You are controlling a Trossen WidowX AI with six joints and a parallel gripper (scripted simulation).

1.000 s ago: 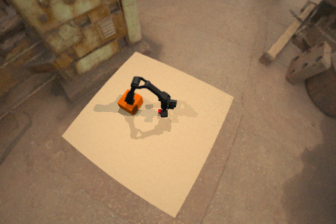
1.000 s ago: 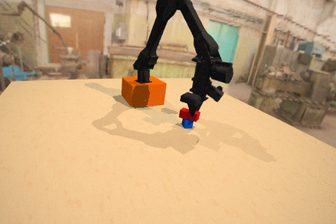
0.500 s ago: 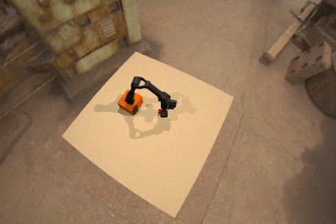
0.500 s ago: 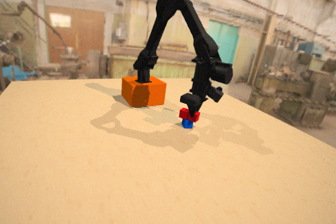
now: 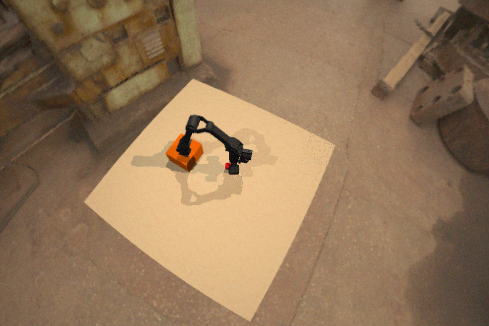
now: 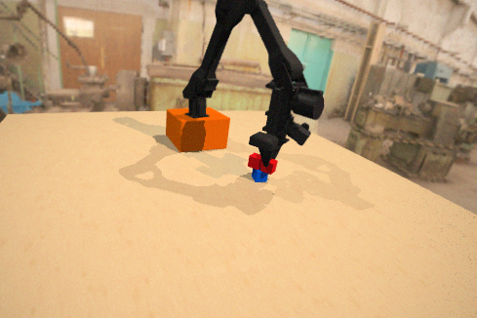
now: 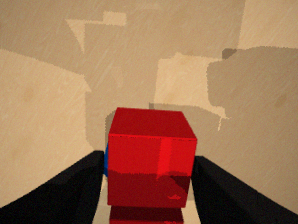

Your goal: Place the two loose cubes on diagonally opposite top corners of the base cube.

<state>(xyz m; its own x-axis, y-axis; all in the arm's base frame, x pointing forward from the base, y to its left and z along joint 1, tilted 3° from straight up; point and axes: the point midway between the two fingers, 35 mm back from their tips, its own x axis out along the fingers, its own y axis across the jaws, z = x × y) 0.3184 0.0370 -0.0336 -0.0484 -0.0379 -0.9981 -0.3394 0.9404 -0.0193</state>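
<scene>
Now: gripper tip 40 mm past the red cube and 10 mm to the left of it. Round my gripper tip: blue cube (20 mm behind, 10 mm to the right, 40 mm below).
</scene>
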